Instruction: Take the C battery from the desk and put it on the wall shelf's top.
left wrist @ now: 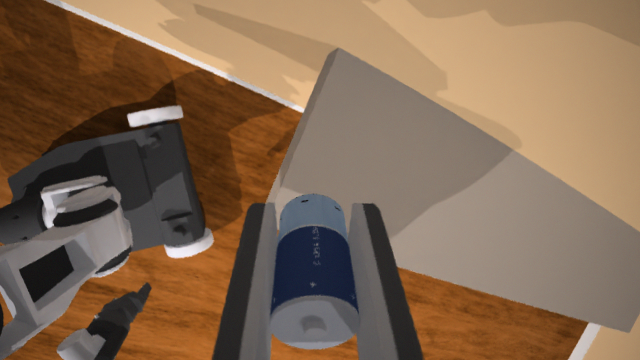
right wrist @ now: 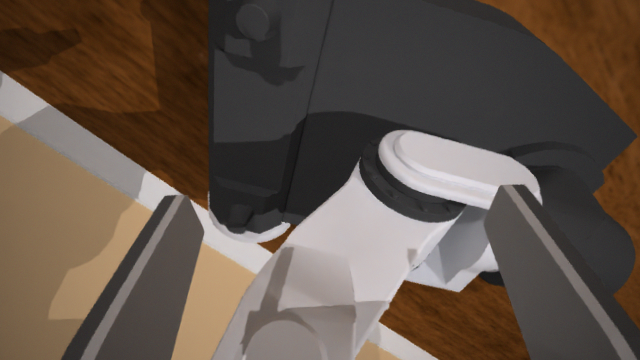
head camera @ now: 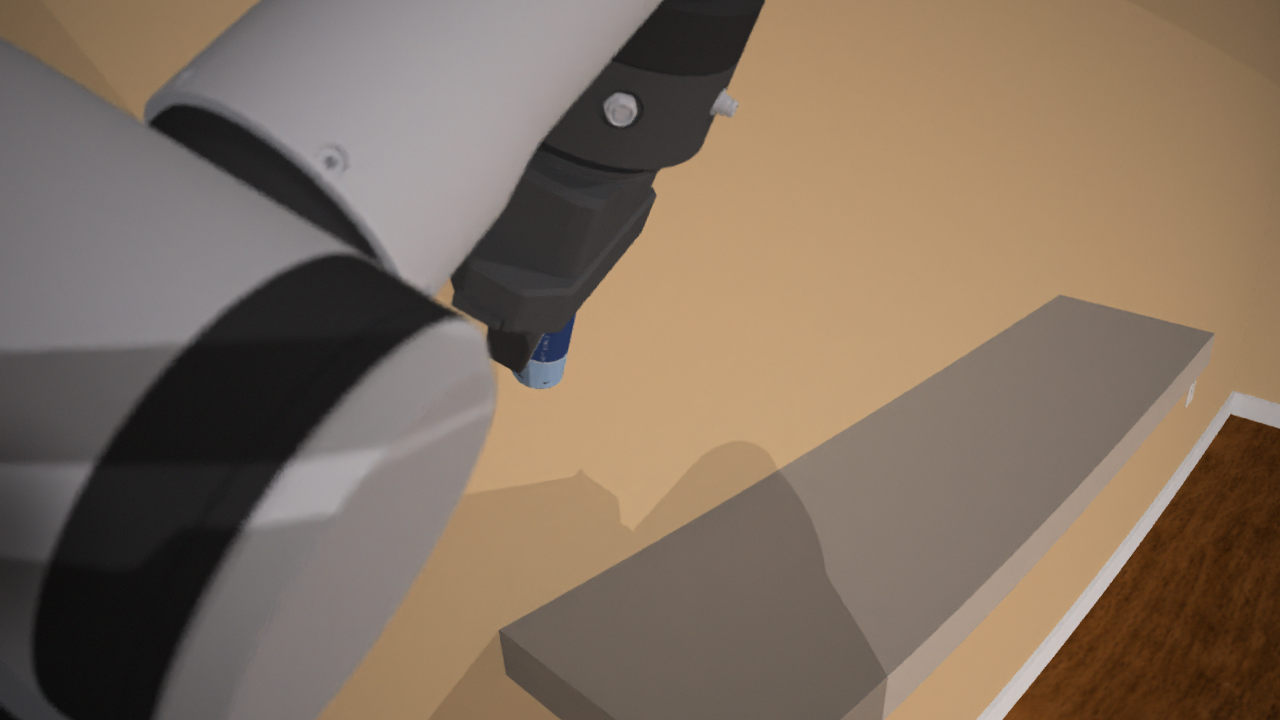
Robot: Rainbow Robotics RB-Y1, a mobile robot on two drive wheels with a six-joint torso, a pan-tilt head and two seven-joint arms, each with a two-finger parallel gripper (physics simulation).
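Pixels of known places: left gripper, fingertip midpoint: point(left wrist: 313, 221) point(head camera: 521, 341); right gripper, fingertip midpoint: point(left wrist: 132, 293) point(right wrist: 340, 209); robot's base, link origin: point(left wrist: 176, 177).
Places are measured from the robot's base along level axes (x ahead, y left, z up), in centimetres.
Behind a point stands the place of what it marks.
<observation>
The C battery point(head camera: 550, 349) @(x 29.3, y 16.6, z 131.4 cm) point(left wrist: 314, 265) @(x 30.2, y 18.1, z 133.1 cm) is dark blue with a light blue end and a grey end. My left gripper point(head camera: 528, 351) @(x 30.7, y 18.6, z 131.1 cm) point(left wrist: 313, 221) @(x 30.7, y 18.6, z 131.1 cm) is shut on it. In the left wrist view the battery lies lengthwise between the two fingers, its light blue end near the fingertips and overlapping the near long edge of the shelf. The wall shelf point(head camera: 966, 465) @(x 77.3, y -10.0, z 100.1 cm) point(left wrist: 390, 130) @(x 50.1, y 16.8, z 100.1 cm) is a long grey board; its top shows in the head and left wrist views. In the head view the battery appears up and left of the shelf, apart from it. My right gripper point(right wrist: 340, 209) @(x -10.3, y -22.1, z 52.5 cm) is wide open and empty. The desk does not show.
The tan wall point(head camera: 850, 223) @(x 83.1, y 3.7, z 124.0 cm) point(left wrist: 550, 75) @(x 54.4, y 22.2, z 121.7 cm) runs behind the shelf. A shadow falls across part of the shelf's top. Brown wooden floor point(head camera: 1190, 555) @(x 212.1, y -98.3, z 0.0 cm) point(left wrist: 450, 320) @(x 133.7, y -124.6, z 0.0 cm) lies below. The robot's dark wheeled base point(left wrist: 130, 185) @(x -13.8, y 3.1, z 17.0 cm) point(right wrist: 400, 80) @(x -19.1, y -12.6, z 16.9 cm) and its white body parts show in both wrist views.
</observation>
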